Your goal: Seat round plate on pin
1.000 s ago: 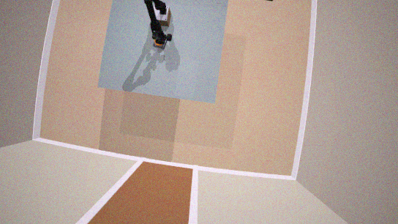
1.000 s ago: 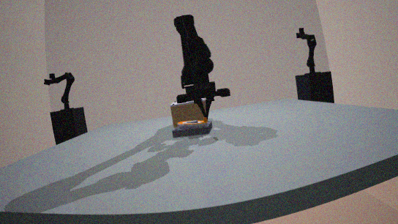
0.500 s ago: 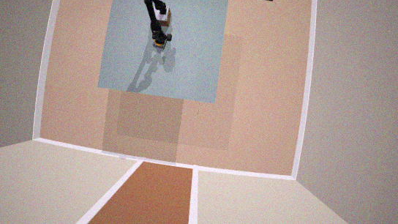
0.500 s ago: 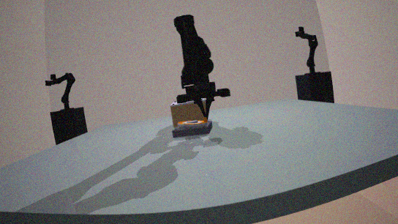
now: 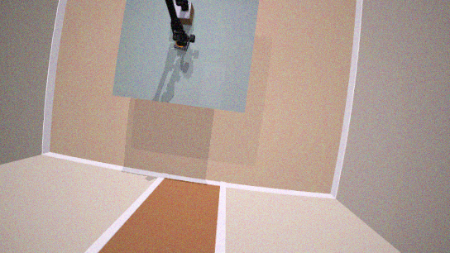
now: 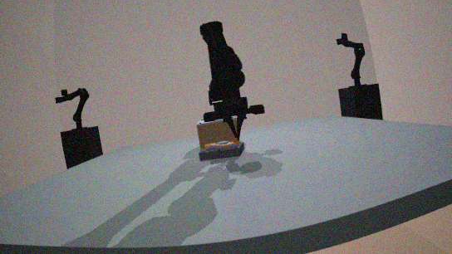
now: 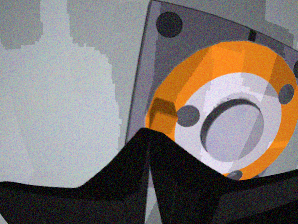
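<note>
The grey square base lies 50 mm to the right of my gripper tip and 10 mm below it.
</note>
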